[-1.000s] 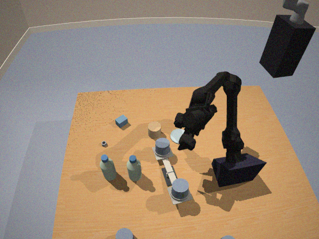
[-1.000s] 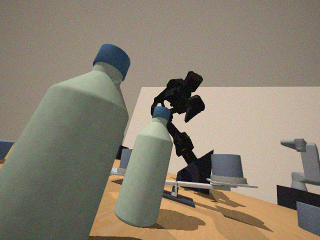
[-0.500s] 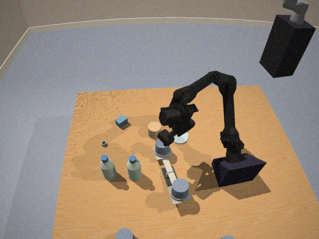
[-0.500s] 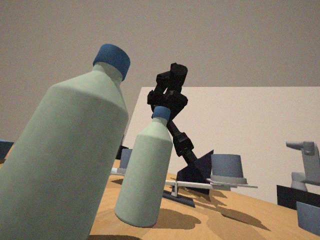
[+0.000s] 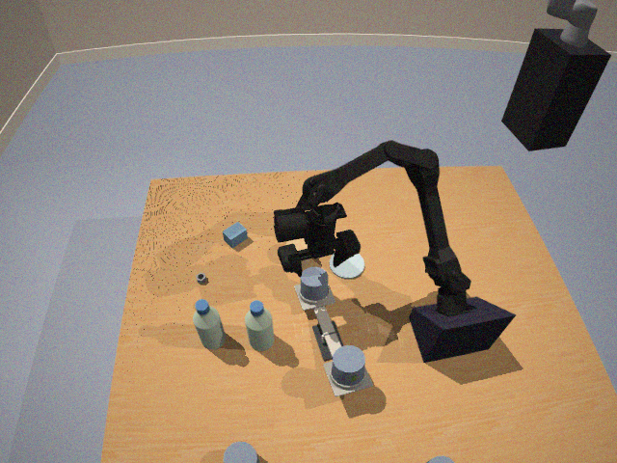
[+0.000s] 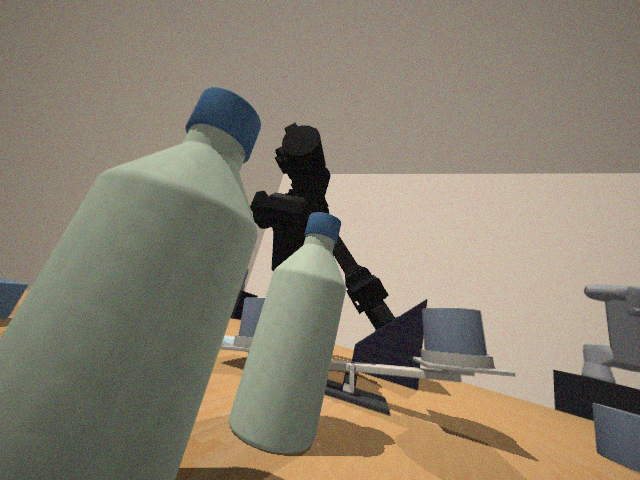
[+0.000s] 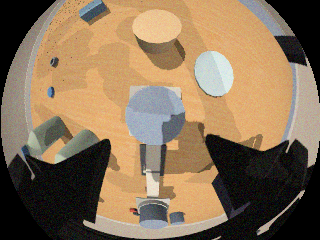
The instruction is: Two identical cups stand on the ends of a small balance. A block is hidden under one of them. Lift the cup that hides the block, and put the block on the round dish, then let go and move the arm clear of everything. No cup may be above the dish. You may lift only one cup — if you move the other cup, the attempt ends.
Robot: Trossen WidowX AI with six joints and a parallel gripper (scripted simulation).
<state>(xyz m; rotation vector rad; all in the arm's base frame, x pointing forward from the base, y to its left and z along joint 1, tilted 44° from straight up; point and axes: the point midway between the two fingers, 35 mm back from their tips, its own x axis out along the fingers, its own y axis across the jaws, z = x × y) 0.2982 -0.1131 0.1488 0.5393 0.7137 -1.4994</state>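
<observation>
My gripper tip is 9 cm above the pale green block. Round my gripper tip: grey-blue cup (27 cm to the left, 2 cm below); tan cylinder (15 cm to the right, 9 cm below); pale blue round dish (13 cm below, 12 cm behind, 9 cm to the right).
</observation>
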